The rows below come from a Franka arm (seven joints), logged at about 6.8 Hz.
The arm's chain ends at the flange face. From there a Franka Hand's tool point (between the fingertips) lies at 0.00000 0.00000 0.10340 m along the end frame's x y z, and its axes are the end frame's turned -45 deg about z.
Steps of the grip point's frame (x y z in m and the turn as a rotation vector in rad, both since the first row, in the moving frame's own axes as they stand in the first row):
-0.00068, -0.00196, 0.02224, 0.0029, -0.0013, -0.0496
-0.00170, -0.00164, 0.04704, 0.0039, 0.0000, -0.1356
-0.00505, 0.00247, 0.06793, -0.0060, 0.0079, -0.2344
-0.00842, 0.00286, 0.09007, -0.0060, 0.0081, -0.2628
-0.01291, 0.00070, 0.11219, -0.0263, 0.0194, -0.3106
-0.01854, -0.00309, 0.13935, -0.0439, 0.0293, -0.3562
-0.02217, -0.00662, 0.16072, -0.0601, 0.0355, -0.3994
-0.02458, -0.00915, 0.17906, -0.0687, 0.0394, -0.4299
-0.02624, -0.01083, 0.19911, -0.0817, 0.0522, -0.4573
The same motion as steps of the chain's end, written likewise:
-0.00156, -0.00080, 0.02224, 0.0011, -0.0030, -0.0496
-0.00206, 0.00031, 0.04704, 0.0028, -0.0028, -0.1356
-0.00282, 0.00557, 0.06794, 0.0013, 0.0098, -0.2344
-0.00493, 0.00826, 0.09008, 0.0015, 0.0100, -0.2628
-0.01200, 0.00964, 0.11224, -0.0049, 0.0323, -0.3106
-0.02072, 0.01082, 0.13949, -0.0103, 0.0518, -0.3562
-0.02751, 0.01062, 0.16097, -0.0174, 0.0676, -0.3994
-0.03196, 0.01051, 0.17938, -0.0207, 0.0764, -0.4299
-0.03613, 0.01102, 0.19959, -0.0209, 0.0947, -0.4573

